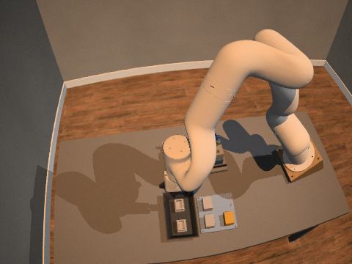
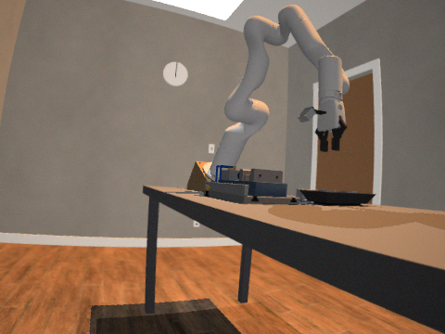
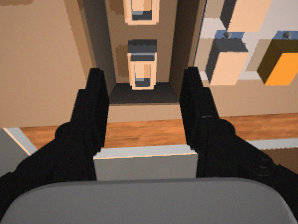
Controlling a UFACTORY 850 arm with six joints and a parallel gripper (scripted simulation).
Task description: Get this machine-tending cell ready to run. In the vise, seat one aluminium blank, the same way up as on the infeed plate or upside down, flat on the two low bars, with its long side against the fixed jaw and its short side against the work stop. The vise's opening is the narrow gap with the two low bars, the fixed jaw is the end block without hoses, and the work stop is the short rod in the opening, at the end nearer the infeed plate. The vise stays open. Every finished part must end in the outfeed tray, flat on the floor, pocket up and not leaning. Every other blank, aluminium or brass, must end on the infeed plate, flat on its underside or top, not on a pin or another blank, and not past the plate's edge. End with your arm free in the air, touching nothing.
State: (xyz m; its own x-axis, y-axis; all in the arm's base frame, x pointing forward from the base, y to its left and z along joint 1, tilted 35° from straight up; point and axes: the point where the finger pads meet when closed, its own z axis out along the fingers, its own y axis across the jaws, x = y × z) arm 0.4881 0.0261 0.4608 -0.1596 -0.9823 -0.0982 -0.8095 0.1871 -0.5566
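My gripper is now 190 mm past the brass blank, 140 mm to the right of it and 170 mm above it. The rest, counted from my hand: vise (150 mm behind, 230 mm to the right, 160 mm below).
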